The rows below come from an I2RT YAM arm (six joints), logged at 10 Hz.
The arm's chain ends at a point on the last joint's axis. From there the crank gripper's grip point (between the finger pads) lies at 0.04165 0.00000 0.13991 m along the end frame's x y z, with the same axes.
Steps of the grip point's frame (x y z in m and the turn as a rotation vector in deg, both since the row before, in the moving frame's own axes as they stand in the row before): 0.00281 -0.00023 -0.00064 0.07 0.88 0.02; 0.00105 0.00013 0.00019 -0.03 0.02 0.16; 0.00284 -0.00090 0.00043 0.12 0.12 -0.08; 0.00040 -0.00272 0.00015 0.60 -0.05 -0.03; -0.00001 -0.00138 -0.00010 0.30 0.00 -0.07; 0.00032 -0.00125 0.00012 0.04 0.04 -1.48; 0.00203 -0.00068 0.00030 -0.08 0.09 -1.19; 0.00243 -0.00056 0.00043 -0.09 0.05 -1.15; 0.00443 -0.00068 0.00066 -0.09 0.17 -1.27; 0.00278 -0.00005 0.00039 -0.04 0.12 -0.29
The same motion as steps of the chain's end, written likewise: 0.00067 -0.00007 0.00002 0.07 0.88 0.02; 0.00100 -0.00006 0.00020 -0.03 0.02 0.16; 0.00255 -0.00055 0.00052 0.12 0.12 -0.08; 0.00052 -0.00123 0.00012 0.60 -0.05 -0.03; -0.00001 -0.00060 -0.00010 0.30 0.00 -0.07; 0.00024 -0.00008 0.00015 0.04 0.04 -1.48; 0.00182 -0.00001 0.00037 -0.08 0.09 -1.19; 0.00231 0.00006 0.00047 -0.09 0.05 -1.15; 0.00402 0.00003 0.00078 -0.09 0.17 -1.27; 0.00249 0.00006 0.00048 -0.04 0.12 -0.29
